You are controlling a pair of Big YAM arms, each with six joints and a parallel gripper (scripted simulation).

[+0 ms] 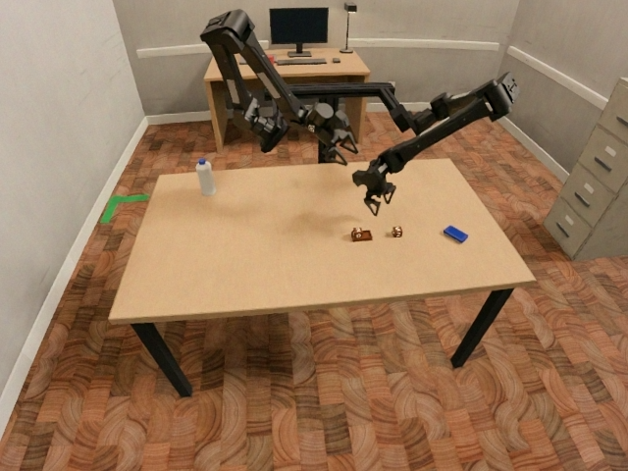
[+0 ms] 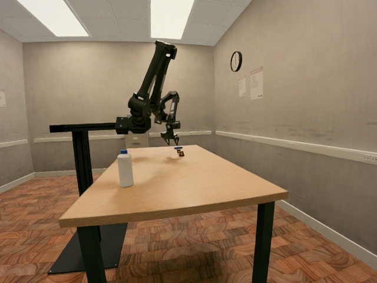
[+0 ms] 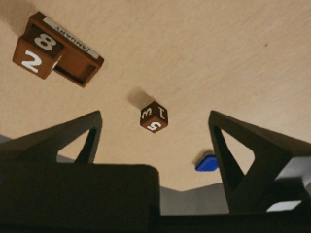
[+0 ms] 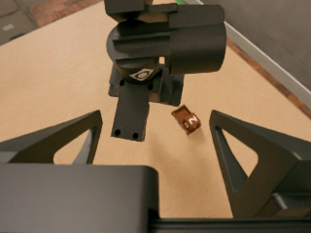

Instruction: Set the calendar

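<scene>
Now: left hand 6 cm short of the brown calendar tray, 9 cm to the left of it and 8 cm above it. Round my left hand: flat blue block (11 cm ahead, 29 cm to the left, 8 cm below).
</scene>
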